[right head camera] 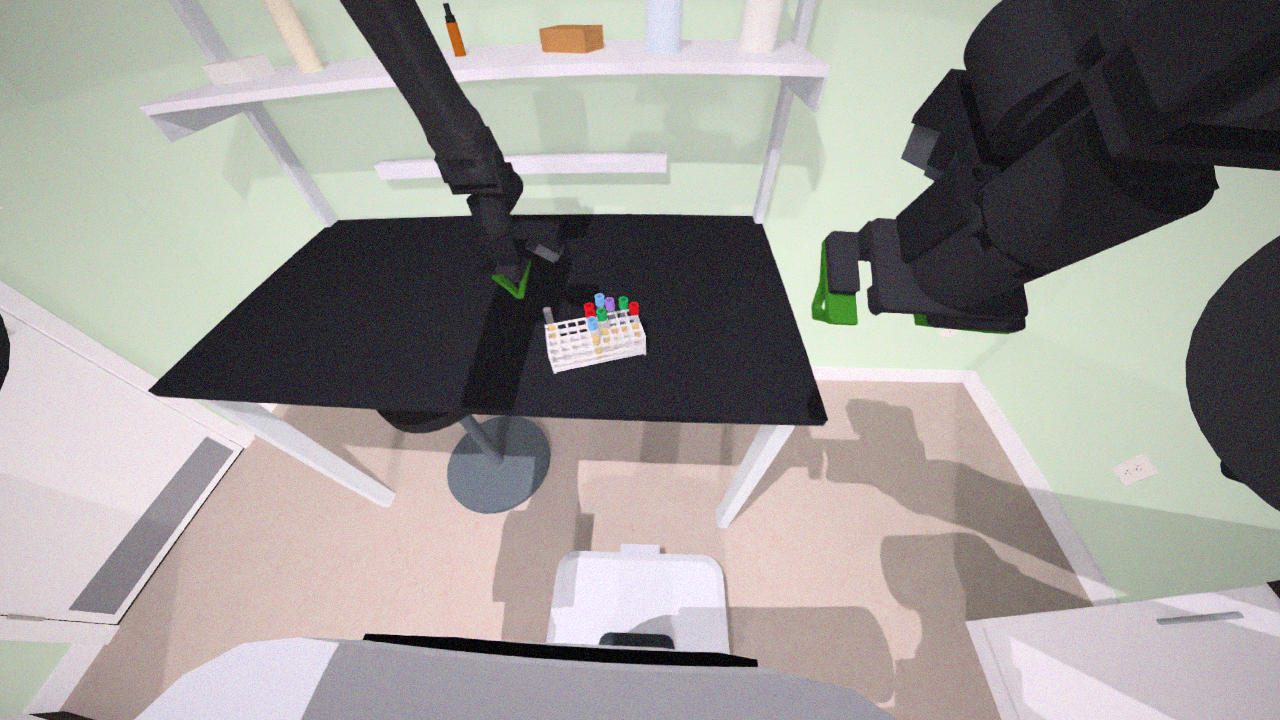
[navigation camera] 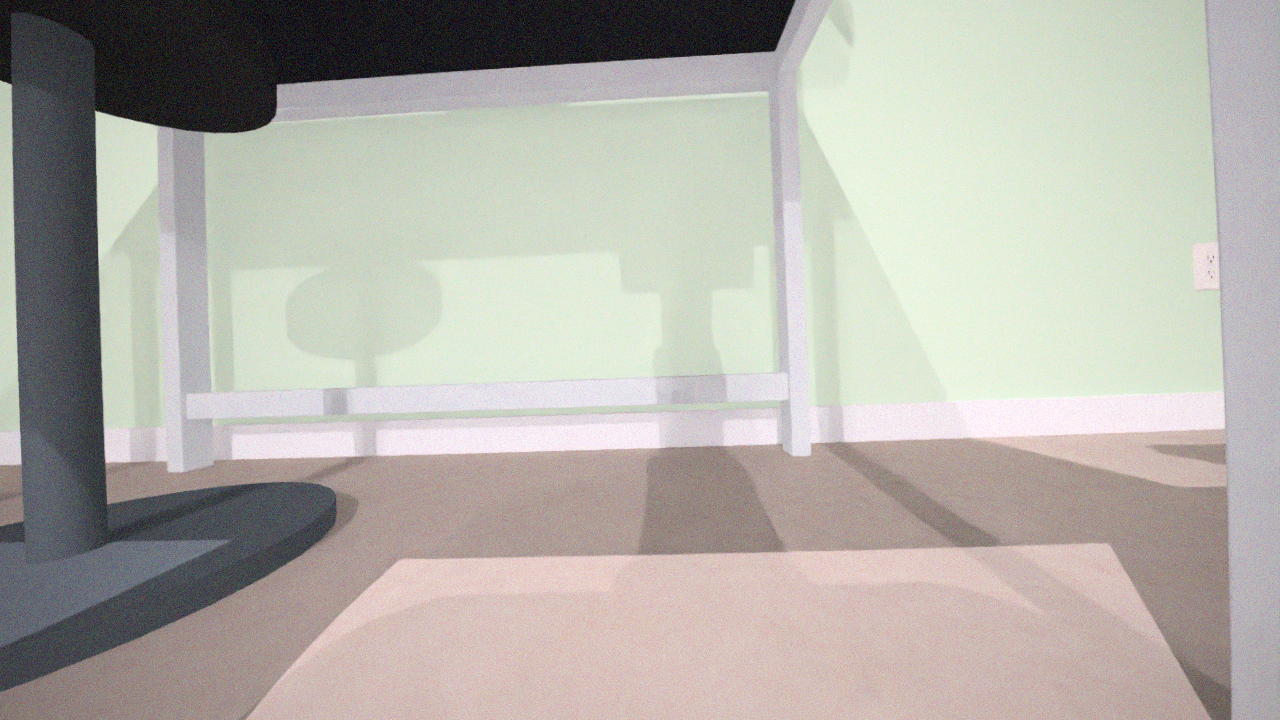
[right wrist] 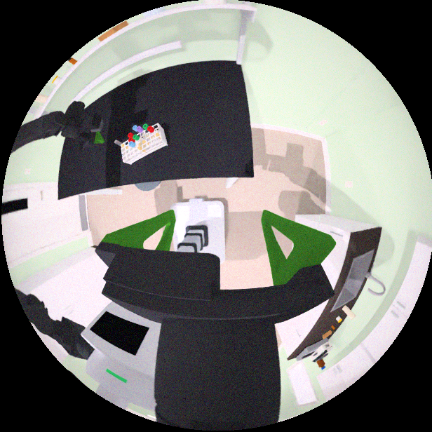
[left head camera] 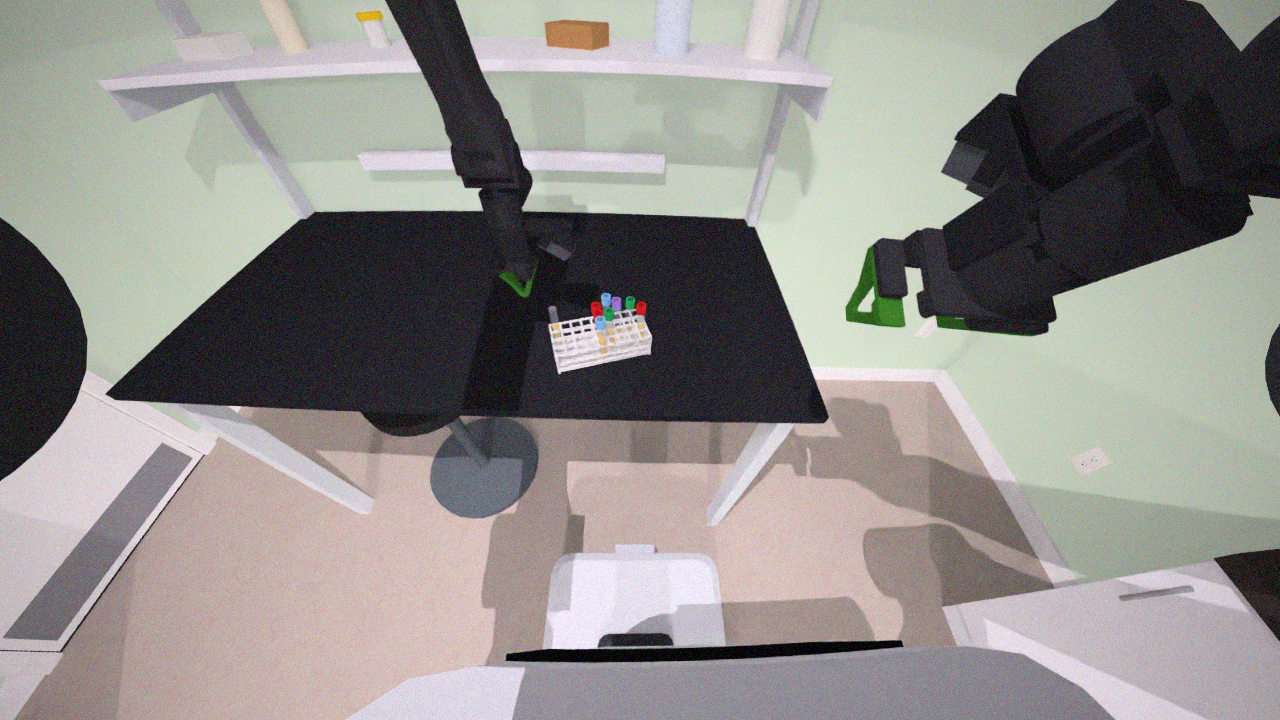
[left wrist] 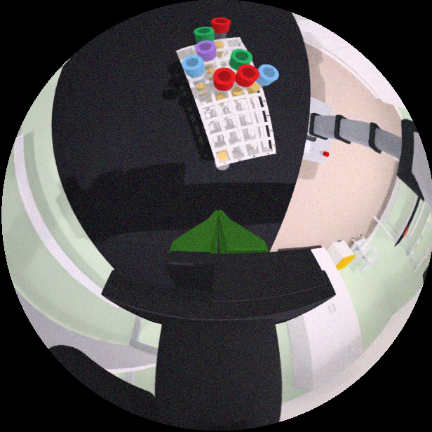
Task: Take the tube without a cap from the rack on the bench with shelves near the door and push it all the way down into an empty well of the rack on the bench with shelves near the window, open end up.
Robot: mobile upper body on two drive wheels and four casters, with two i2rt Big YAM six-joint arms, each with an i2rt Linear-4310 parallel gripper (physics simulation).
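Observation:
A white rack (left head camera: 581,365) (right head camera: 581,364) (left wrist: 245,158) (right wrist: 150,153) stands on the black bench (left head camera: 358,331) (right head camera: 375,331) (right wrist: 210,115) with shelves. The uncapped clear tube (left head camera: 553,313) (right head camera: 548,315) (left wrist: 222,167) (right wrist: 118,142) stands upright in its corner well at the left end in the head views. Several tubes with red, green, blue and purple caps fill the other end. My left gripper (left head camera: 523,291) (right head camera: 519,293) (left wrist: 218,214) (right wrist: 103,141) is shut and empty, beyond and left of the uncapped tube in the head views, apart from it. My right gripper (right wrist: 218,214) is open and empty, right of the bench. A second rack does not show.
The wall shelf (left head camera: 501,58) (right head camera: 501,62) above the bench holds bottles and a brown box. A round stool base (left head camera: 483,474) (right head camera: 498,470) (navigation camera: 250,519) stands under the bench's front edge. A white cabinet (left head camera: 1118,626) (right head camera: 1118,662) stands at the lower right. A dark counter with a sink (right wrist: 355,280) shows at the right.

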